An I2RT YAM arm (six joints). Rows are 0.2 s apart.
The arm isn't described. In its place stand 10 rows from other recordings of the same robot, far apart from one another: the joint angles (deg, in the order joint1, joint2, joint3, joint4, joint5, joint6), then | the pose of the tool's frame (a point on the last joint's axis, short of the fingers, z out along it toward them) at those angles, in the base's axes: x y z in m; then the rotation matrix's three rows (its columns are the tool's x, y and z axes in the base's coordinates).
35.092, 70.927, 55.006, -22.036, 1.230, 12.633 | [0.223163 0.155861 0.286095], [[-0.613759 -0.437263 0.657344], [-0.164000 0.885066 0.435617], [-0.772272 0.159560 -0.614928]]
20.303, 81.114, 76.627, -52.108, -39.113, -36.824 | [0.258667 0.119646 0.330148], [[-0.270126 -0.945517 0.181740], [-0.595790 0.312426 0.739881], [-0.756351 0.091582 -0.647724]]
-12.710, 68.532, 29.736, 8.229, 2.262, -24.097 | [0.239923 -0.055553 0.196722], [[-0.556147 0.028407 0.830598], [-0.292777 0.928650 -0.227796], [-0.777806 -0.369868 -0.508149]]
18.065, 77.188, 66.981, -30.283, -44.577, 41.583 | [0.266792 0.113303 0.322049], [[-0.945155 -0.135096 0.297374], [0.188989 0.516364 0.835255], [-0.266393 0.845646 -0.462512]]
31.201, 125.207, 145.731, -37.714, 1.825, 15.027 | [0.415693 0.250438 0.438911], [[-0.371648 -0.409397 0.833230], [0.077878 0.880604 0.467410], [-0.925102 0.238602 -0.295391]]
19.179, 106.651, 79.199, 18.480, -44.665, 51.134 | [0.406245 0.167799 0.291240], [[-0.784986 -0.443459 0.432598], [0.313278 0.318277 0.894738], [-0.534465 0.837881 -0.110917]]
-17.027, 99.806, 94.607, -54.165, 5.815, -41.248 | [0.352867 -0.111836 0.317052], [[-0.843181 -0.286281 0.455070], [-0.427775 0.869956 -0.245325], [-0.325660 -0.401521 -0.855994]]
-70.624, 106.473, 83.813, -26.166, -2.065, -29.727 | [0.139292 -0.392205 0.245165], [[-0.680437 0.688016 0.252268], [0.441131 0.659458 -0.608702], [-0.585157 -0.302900 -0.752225]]
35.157, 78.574, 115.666, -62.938, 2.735, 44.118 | [0.185376 0.128483 0.520125], [[-0.631833 -0.139587 0.762432], [0.405496 0.778780 0.478617], [-0.660576 0.611569 -0.435457]]
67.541, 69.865, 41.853, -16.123, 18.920, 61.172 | [0.106508 0.227441 0.224292], [[-0.816269 -0.145614 0.559019], [0.194706 0.841734 0.503561], [-0.543871 0.519885 -0.658729]]
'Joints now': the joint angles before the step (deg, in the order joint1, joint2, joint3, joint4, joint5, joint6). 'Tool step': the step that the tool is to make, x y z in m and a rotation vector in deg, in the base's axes. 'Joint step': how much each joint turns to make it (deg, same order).
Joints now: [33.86 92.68 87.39 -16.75 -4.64 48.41]
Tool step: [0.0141 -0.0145 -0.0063 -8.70 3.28 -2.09]
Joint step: [-2.78 2.56 4.38 -9.61 1.83 -5.32]
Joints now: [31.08 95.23 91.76 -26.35 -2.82 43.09]
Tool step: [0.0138 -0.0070 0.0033 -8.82 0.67 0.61]
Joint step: [-1.73 3.64 6.87 -8.49 1.94 -7.40]
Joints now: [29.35 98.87 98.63 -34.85 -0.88 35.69]
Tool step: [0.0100 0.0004 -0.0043 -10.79 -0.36 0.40]
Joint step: [-0.17 3.52 4.88 -6.08 5.38 -7.96]
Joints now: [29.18 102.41 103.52 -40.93 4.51 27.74]
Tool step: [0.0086 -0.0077 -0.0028 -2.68 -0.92 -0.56]
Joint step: [-1.43 0.86 0.48 0.15 1.12 -2.71]
